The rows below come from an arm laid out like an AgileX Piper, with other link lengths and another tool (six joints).
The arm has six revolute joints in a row. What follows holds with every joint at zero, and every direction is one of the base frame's. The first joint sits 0.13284 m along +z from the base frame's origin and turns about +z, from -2.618 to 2.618 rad. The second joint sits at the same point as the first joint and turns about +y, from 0 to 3.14 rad. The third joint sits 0.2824 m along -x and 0.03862 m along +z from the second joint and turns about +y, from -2.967 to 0 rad. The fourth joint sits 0.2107 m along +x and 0.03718 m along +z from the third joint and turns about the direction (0.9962, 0, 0.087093), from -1.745 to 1.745 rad. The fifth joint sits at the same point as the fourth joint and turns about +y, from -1.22 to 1.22 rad. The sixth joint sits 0.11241 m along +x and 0.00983 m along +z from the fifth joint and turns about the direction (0.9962, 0, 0.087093), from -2.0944 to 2.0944 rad. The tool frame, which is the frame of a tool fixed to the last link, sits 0.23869 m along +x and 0.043 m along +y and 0.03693 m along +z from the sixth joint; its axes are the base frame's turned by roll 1.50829, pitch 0.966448 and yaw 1.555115 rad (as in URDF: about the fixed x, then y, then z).
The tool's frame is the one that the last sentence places.
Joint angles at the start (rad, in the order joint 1, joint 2, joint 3, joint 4, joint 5, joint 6):
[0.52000, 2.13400, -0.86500, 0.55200, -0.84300, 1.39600]
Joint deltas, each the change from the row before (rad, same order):
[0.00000, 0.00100, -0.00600, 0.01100, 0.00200, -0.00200]
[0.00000, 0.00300, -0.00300, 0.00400, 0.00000, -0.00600]
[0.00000, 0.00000, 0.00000, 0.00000, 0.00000, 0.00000]
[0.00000, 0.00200, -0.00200, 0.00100, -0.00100, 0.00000]
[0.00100, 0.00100, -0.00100, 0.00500, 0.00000, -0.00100]
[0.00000, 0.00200, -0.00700, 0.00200, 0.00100, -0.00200]
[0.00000, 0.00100, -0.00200, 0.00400, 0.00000, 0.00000]
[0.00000, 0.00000, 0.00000, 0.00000, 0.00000, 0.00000]
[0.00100, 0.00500, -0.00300, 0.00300, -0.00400, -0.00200]
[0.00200, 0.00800, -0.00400, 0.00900, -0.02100, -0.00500]
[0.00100, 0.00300, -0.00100, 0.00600, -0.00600, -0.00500]
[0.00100, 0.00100, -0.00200, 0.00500, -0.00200, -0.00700]
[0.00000, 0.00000, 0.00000, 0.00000, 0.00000, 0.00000]
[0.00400, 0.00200, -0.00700, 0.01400, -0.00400, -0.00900]
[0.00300, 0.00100, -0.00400, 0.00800, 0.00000, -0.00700]
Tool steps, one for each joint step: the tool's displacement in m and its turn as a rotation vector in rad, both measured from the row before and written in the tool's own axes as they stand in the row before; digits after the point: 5 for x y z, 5 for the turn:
[-0.00131, 0.00199, 0.00062, -0.00517, -0.00492, 0.00699]
[-0.00081, 0.00000, 0.00068, -0.00102, -0.00272, -0.00340]
[0.00000, 0.00000, 0.00000, 0.00000, 0.00000, 0.00000]
[-0.00012, 0.00017, 0.00044, -0.00126, -0.00027, 0.00059]
[-0.00084, 0.00004, 0.00007, -0.00109, -0.00266, 0.00189]
[0.00127, 0.00110, 0.00104, -0.00287, 0.00160, 0.00118]
[-0.00071, 0.00062, 0.00027, -0.00202, -0.00205, 0.00295]
[0.00000, 0.00000, 0.00000, 0.00000, 0.00000, 0.00000]
[-0.00043, -0.00006, 0.00075, -0.00269, -0.00103, -0.00137]
[0.00024, 0.00468, 0.00039, -0.01824, 0.00107, -0.00264]
[-0.00085, 0.00117, 0.00009, -0.00538, -0.00238, -0.00268]
[0.00004, 0.00090, 0.00011, -0.00317, -0.00132, -0.00391]
[0.00000, 0.00000, 0.00000, 0.00000, 0.00000, 0.00000]
[0.00076, 0.00238, 0.00026, -0.00873, -0.00208, 0.00022]
[0.00058, 0.00036, 0.00016, -0.00240, -0.00147, -0.00174]

